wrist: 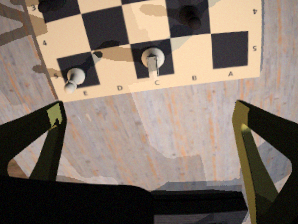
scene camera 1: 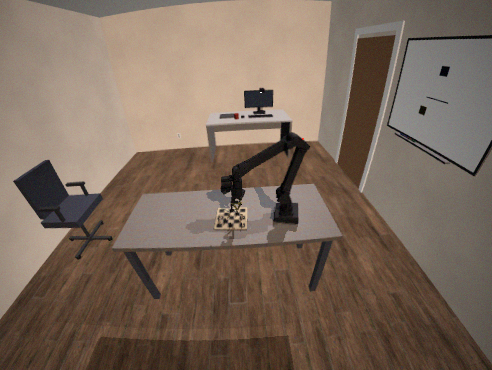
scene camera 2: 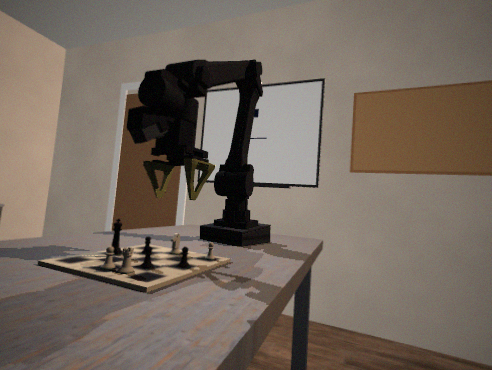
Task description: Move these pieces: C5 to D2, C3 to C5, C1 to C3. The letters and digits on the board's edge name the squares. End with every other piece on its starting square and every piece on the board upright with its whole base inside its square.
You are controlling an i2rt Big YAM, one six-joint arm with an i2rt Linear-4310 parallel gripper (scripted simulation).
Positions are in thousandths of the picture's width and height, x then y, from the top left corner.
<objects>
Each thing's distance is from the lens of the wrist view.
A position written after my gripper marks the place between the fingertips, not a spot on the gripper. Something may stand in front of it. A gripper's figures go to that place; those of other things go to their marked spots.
my gripper (wrist: 502,489): 13 cm
chessboard (wrist: 364,217): 23 cm
</objects>
